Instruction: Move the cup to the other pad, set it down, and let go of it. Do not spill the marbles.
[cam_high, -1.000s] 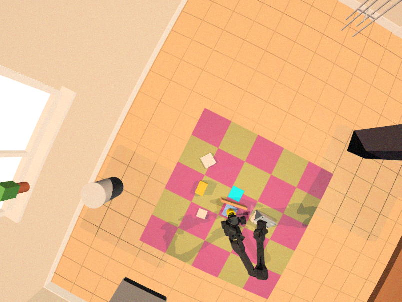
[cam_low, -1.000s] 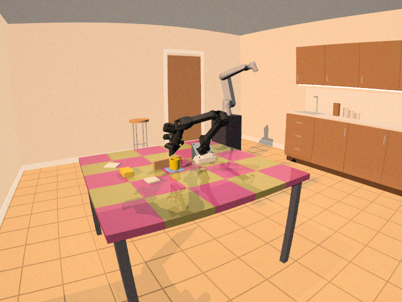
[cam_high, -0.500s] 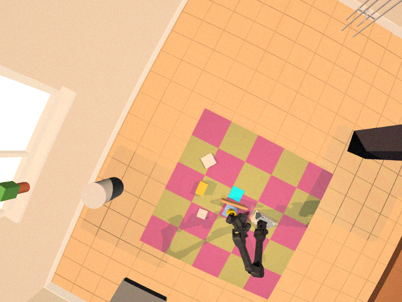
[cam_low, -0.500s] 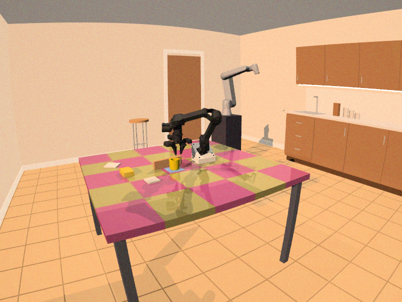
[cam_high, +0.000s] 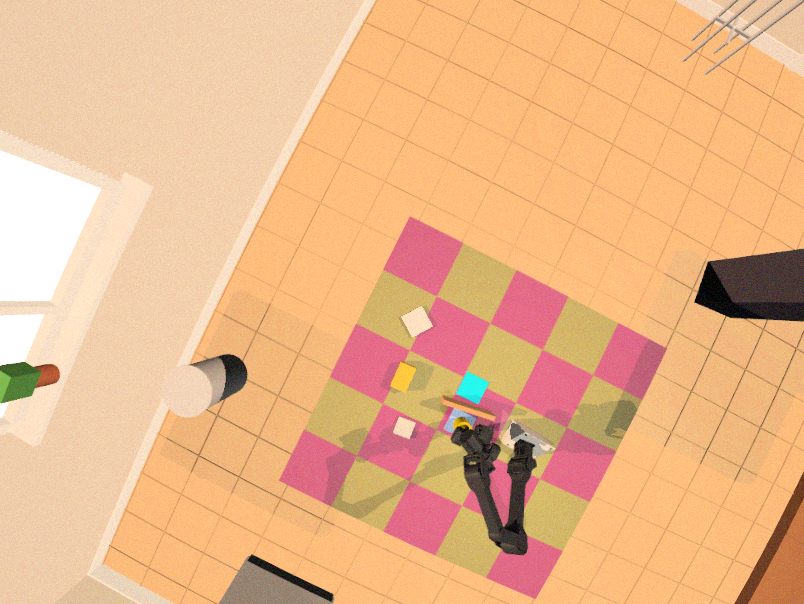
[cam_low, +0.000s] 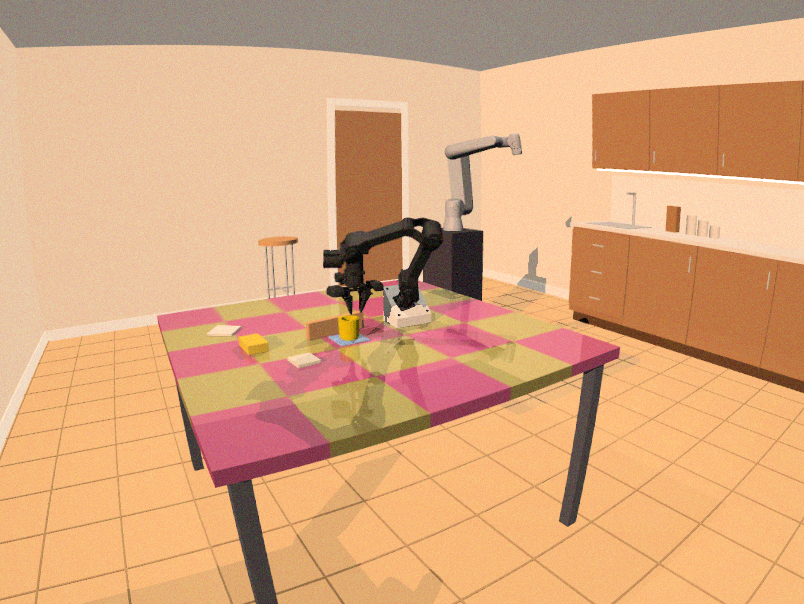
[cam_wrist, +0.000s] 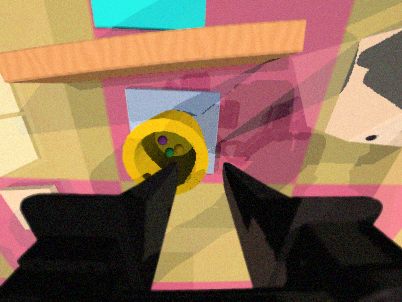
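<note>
Right now the yellow cup is 2 cm ahead of my gripper tip and 5 cm below it. The rest, counted from my gripper tip: green marble (4 cm ahead, 2 cm to the left, 7 cm below); then pale blue pad (3 cm ahead, 9 cm below); then purple marble (4 cm ahead, 7 cm below).
</note>
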